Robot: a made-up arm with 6 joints.
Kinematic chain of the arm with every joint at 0, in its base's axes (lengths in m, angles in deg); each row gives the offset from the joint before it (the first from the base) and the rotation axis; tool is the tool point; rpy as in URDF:
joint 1: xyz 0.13 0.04 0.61 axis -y
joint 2: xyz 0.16 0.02 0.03 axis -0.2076 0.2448 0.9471
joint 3: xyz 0 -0.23 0.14 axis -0.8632 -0.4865 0.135
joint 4: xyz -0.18 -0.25 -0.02 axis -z
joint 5: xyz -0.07 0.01 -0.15 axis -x
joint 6: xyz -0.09 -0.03 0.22 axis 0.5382 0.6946 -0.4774
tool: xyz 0 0.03 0 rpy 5.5 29.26 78.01
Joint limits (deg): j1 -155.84..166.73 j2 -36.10..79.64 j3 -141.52..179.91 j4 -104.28..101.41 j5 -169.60..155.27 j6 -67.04..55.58
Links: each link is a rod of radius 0.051 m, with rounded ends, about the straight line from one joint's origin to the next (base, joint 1, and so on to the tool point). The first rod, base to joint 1, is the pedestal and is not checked.
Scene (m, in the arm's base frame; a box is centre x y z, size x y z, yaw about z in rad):
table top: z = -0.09
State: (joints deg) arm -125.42 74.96 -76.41 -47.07 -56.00 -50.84
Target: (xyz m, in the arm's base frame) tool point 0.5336 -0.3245 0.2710
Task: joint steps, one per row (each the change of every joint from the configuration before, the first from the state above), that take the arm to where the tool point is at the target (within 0.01 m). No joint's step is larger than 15 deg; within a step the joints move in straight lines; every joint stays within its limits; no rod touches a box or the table.
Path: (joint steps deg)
1: 14.46 0.78 1.26 -5.54 2.20 0.18
2: 14.46 0.78 1.26 -5.53 2.21 0.18
3: 14.46 0.78 1.26 -5.54 2.20 0.19
4: 14.46 0.78 1.26 -5.53 2.20 0.18
5: 14.46 0.78 1.27 -5.54 2.20 0.18
6: 14.46 0.78 1.26 -5.54 2.21 0.18

